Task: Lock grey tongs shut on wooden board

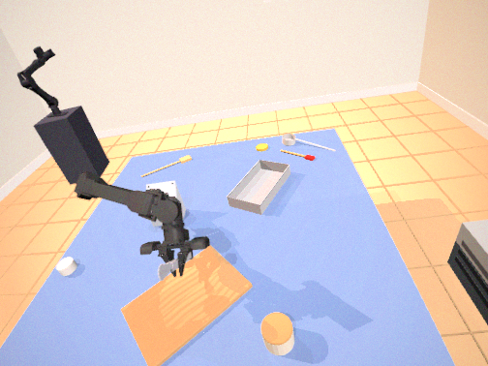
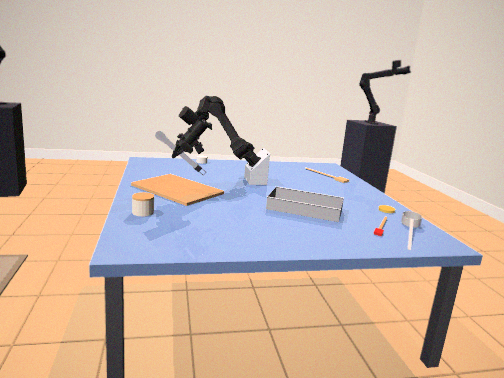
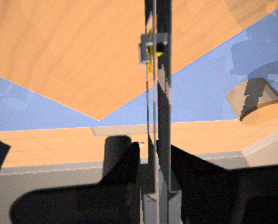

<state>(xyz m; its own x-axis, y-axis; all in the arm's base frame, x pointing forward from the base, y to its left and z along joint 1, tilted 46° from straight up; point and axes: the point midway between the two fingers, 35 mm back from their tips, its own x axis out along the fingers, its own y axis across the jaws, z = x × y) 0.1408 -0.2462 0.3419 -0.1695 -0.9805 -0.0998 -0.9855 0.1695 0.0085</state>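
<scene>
Now: gripper tip 30 mm past the wooden board, 30 mm to the right of it and 150 mm above it. Round my gripper tip: wood-lidded canister: 240 mm ahead, 140 mm to the right, 120 mm below; roasting tin: 290 mm ahead, 520 mm to the left, 130 mm below; white puck: 530 mm behind, 260 mm to the left, 140 mm below.
</scene>
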